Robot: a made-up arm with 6 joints.
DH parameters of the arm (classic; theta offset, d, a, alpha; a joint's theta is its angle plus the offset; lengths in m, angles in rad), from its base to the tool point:
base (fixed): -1.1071 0 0.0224 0
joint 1: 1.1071 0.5 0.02 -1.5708
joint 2: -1.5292 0 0.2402 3.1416
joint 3: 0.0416 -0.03 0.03 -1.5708
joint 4: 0 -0.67 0 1.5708
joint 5: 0 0.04 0.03 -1.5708
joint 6: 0 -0.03 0.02 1.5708
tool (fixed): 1.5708 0.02 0 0
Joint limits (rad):
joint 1: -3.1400..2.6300
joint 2: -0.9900..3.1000
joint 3: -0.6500..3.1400
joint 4: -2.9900..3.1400
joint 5: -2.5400..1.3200
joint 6: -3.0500..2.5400
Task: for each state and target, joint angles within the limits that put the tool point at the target. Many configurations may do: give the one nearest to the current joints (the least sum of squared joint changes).
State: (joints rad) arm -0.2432 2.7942 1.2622 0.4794 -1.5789 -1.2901
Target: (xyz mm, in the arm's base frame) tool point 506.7 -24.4 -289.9
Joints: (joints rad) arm 0.0734 2.5237 1.4350 0.4880 -1.6765 -1.3773
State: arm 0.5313 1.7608 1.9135 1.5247 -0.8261 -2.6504
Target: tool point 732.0 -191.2 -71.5
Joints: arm -0.2370 2.4547 1.7862 1.4728 -1.0001 -2.6229
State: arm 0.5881 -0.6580 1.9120 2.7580 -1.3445 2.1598
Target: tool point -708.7 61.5 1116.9
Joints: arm -0.0538 -0.8243 1.5933 2.7746 -1.1680 1.7189
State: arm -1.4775 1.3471 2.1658 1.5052 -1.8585 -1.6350
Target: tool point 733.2 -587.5 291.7
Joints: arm -0.6637 1.8833 1.5665 1.5591 -1.6449 -1.4933
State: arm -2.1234 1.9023 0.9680 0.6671 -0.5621 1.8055
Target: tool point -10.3 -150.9 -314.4
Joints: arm -1.9806 1.9739 0.1715 0.6984 -0.5041 1.8774
